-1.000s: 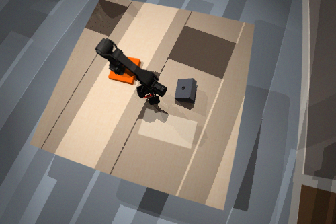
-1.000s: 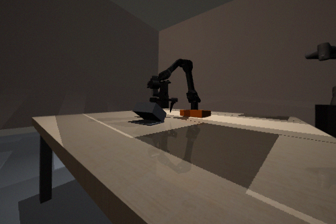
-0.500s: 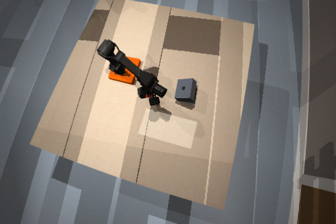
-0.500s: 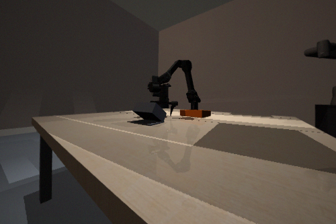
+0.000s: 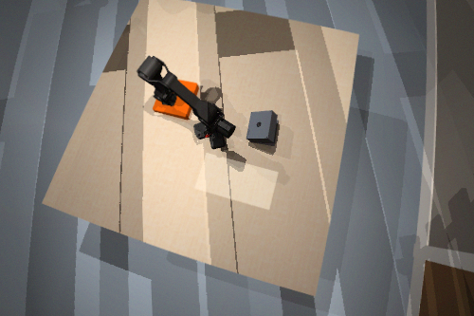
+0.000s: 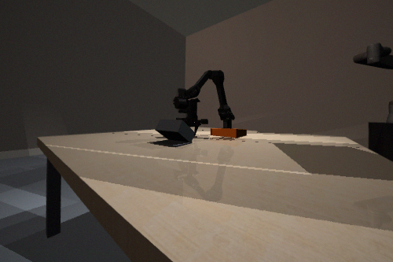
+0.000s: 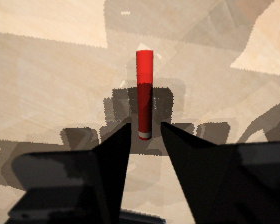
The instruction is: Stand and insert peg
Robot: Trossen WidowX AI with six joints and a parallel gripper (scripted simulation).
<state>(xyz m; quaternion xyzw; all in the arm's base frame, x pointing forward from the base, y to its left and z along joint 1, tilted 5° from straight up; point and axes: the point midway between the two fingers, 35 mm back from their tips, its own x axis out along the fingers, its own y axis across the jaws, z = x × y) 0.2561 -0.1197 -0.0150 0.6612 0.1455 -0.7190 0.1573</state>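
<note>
My gripper tip is 10 mm past the red peg and 10 mm to the left of it. Also, from my gripper tip: dark sloped panel (200 mm ahead, 50 mm to the left, 50 mm above).
</note>
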